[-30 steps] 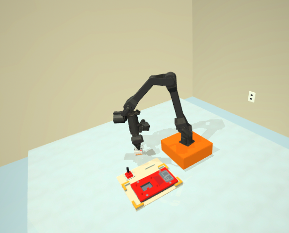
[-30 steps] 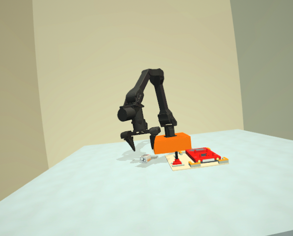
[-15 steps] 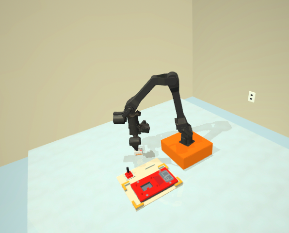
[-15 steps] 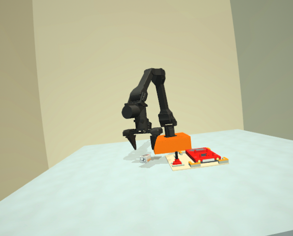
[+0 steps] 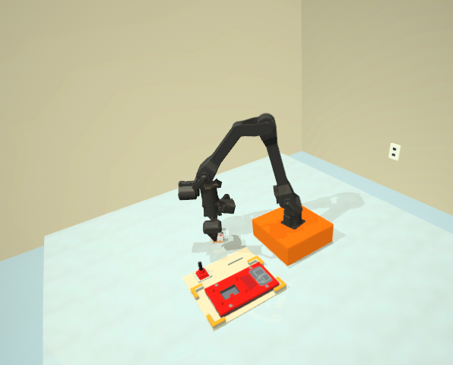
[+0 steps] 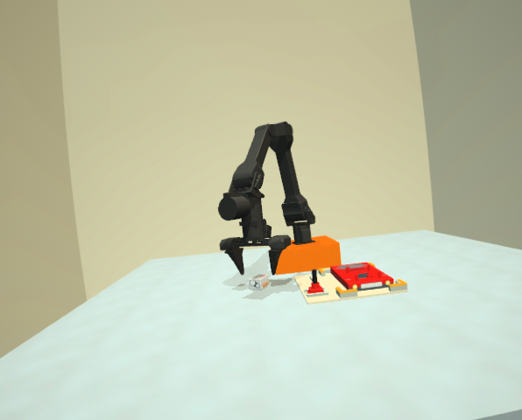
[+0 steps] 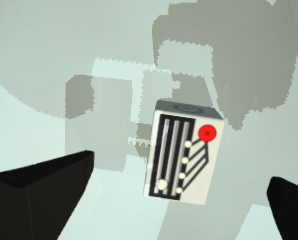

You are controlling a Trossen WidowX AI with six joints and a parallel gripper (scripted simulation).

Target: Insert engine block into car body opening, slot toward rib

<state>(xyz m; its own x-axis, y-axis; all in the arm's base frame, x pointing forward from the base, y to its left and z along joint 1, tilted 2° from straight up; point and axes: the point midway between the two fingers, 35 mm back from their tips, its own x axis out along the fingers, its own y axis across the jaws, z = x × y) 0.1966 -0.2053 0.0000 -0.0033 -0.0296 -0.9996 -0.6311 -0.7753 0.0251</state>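
My gripper tip is now 10 mm past the engine block and 20 mm above it. Also, from my gripper tip: black post 150 mm ahead, 100 mm to the left.
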